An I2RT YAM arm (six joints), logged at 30 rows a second.
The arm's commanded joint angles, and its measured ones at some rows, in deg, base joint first. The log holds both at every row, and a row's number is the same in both.
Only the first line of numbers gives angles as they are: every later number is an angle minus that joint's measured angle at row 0.
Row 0, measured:
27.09 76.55 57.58 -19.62 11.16 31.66
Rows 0 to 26, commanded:
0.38 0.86 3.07 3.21 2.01 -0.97
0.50 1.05 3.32 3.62 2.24 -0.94
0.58 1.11 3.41 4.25 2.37 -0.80
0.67 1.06 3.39 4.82 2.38 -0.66
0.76 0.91 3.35 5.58 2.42 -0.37
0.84 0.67 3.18 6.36 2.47 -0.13
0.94 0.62 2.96 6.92 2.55 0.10
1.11 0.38 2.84 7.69 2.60 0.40
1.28 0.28 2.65 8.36 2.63 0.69
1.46 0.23 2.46 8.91 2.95 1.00
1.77 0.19 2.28 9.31 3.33 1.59
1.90 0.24 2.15 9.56 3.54 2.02
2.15 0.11 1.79 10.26 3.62 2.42
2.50 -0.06 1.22 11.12 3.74 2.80
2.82 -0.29 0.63 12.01 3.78 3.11
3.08 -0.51 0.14 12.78 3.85 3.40
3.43 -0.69 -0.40 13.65 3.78 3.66
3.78 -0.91 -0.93 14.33 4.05 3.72
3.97 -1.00 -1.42 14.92 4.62 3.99
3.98 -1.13 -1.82 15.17 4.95 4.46
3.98 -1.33 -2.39 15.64 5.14 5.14
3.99 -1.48 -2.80 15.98 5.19 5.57
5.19 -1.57 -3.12 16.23 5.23 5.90
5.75 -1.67 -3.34 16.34 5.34 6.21
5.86 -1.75 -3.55 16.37 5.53 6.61
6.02 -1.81 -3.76 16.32 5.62 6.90
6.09 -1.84 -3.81 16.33 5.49 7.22
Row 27, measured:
6.47 -0.48 -3.10 12.16 5.70 4.09
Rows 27 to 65, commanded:
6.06 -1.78 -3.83 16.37 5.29 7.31
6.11 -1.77 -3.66 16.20 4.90 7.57
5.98 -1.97 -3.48 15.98 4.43 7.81
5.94 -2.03 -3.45 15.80 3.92 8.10
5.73 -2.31 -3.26 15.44 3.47 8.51
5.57 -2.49 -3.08 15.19 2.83 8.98
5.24 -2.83 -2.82 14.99 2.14 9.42
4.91 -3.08 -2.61 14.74 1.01 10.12
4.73 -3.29 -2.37 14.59 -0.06 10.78
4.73 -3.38 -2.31 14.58 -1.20 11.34
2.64 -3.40 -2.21 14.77 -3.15 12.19
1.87 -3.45 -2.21 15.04 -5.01 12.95
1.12 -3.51 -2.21 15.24 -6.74 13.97
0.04 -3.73 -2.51 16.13 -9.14 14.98
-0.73 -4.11 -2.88 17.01 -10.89 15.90
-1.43 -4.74 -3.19 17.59 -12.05 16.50
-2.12 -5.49 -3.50 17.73 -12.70 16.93
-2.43 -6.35 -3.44 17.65 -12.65 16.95
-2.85 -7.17 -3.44 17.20 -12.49 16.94
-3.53 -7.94 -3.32 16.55 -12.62 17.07
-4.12 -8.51 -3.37 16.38 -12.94 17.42
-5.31 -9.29 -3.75 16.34 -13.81 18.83
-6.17 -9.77 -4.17 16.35 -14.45 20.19
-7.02 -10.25 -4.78 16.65 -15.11 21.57
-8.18 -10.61 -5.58 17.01 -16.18 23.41
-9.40 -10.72 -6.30 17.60 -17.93 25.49
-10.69 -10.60 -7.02 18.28 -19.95 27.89
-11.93 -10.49 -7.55 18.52 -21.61 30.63
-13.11 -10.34 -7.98 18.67 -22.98 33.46
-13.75 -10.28 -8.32 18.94 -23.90 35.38
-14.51 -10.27 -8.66 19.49 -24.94 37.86
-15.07 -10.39 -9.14 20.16 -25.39 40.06
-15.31 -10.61 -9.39 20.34 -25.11 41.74
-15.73 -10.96 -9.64 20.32 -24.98 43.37
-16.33 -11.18 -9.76 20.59 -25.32 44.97
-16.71 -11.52 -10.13 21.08 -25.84 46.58
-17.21 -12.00 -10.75 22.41 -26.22 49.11
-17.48 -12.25 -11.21 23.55 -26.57 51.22
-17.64 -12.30 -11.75 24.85 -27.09 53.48
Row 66, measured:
-16.92 -10.73 -10.49 20.26 -24.66 44.37
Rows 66 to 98, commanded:
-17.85 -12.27 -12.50 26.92 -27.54 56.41
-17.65 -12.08 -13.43 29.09 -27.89 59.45
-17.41 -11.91 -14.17 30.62 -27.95 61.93
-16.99 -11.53 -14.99 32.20 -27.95 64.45
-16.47 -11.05 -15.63 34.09 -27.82 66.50
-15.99 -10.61 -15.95 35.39 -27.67 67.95
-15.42 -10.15 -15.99 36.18 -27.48 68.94
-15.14 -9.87 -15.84 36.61 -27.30 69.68
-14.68 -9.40 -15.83 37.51 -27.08 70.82
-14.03 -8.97 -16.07 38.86 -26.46 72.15
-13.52 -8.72 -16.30 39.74 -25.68 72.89
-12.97 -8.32 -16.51 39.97 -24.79 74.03
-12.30 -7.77 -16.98 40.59 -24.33 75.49
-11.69 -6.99 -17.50 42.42 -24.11 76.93
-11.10 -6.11 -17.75 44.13 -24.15 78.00
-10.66 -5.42 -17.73 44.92 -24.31 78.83
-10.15 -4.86 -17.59 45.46 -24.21 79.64
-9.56 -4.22 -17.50 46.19 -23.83 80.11
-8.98 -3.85 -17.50 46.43 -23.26 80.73
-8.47 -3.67 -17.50 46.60 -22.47 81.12
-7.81 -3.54 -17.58 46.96 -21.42 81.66
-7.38 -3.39 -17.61 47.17 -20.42 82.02
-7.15 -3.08 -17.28 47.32 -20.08 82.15
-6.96 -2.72 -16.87 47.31 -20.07 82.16
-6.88 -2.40 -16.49 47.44 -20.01 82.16
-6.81 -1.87 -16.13 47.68 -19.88 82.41
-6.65 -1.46 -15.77 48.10 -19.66 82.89
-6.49 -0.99 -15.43 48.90 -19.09 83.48
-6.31 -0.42 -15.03 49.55 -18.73 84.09
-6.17 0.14 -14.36 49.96 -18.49 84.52
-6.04 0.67 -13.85 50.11 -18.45 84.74
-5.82 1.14 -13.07 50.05 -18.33 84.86
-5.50 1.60 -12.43 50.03 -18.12 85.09
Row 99, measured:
-6.45 0.51 -15.56 47.39 -19.91 83.27
